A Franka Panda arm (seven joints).
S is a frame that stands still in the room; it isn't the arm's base.
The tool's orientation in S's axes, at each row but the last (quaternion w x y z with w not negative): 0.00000, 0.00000, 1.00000, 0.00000; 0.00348, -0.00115, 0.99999, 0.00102; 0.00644, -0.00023, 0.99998, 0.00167; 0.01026, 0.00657, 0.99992, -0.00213; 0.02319, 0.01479, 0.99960, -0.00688; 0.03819, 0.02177, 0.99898, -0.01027; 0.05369, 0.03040, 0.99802, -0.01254; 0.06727, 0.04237, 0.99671, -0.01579; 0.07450, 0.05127, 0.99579, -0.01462; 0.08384, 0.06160, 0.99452, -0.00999
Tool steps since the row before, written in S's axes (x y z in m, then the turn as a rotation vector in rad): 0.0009, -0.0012, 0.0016, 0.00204, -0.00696, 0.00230; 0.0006, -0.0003, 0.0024, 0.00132, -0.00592, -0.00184; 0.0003, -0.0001, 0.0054, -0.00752, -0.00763, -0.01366; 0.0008, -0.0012, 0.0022, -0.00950, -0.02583, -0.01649; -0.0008, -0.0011, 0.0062, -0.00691, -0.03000, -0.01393; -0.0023, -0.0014, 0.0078, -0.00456, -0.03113, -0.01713; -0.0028, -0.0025, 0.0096, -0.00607, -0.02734, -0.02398; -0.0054, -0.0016, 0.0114, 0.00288, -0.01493, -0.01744; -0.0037, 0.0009, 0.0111, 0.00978, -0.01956, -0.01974; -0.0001, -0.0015, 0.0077, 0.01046, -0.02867, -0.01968
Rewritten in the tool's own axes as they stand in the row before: -0.0009, -0.0012, -0.0016, -0.00204, -0.00696, -0.00230; -0.0006, -0.0003, -0.0024, -0.00129, -0.00593, 0.00184; -0.0004, -0.0001, -0.0054, 0.00770, -0.00767, 0.01354; -0.0009, -0.0012, -0.0022, 0.00950, -0.02588, 0.01641; 0.0005, -0.0012, -0.0062, 0.00667, -0.03001, 0.01403; 0.0016, -0.0016, -0.0079, 0.00453, -0.03097, 0.01742; 0.0016, -0.0029, -0.0098, 0.00699, -0.02714, 0.02396; 0.0037, -0.0024, -0.0119, -0.00171, -0.01417, 0.01821; 0.0021, 0.0003, -0.0115, -0.00862, -0.01800, 0.02167; -0.0014, -0.0016, -0.0076, -0.01039, -0.02696, 0.02200
